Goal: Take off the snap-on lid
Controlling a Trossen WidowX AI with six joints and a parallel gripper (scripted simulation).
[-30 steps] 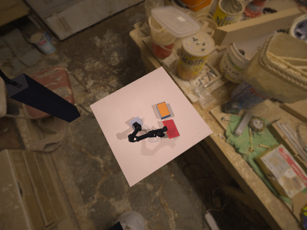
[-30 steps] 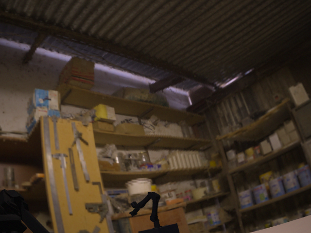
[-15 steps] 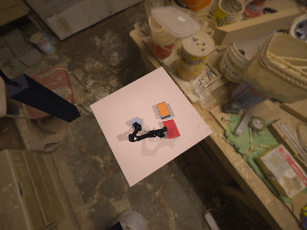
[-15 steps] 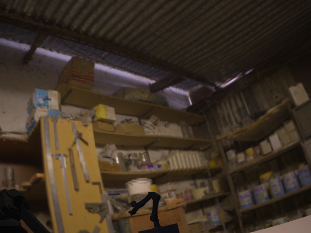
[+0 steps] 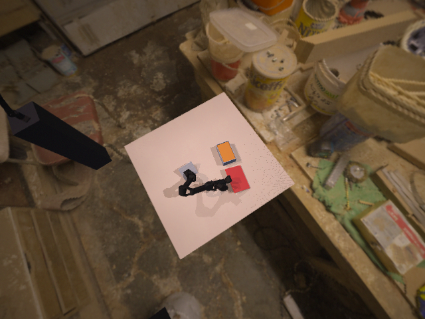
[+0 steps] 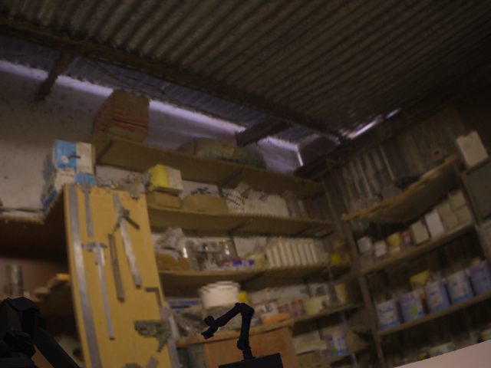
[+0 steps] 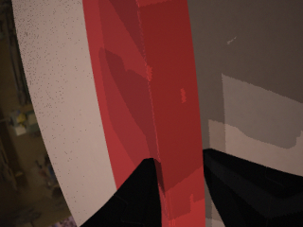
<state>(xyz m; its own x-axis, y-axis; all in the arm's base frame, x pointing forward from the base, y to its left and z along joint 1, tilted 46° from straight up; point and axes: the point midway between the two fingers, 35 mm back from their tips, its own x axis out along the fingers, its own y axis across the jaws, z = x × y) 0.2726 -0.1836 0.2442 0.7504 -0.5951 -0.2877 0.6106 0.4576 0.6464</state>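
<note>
Now: the red lid 80 mm ahead of my gripper tip, 30 mm below it and 20 mm to the right of it. From my gripper tip the other things lie so: storage box 260 mm to the left, 140 mm ahead, 20 mm below.
</note>
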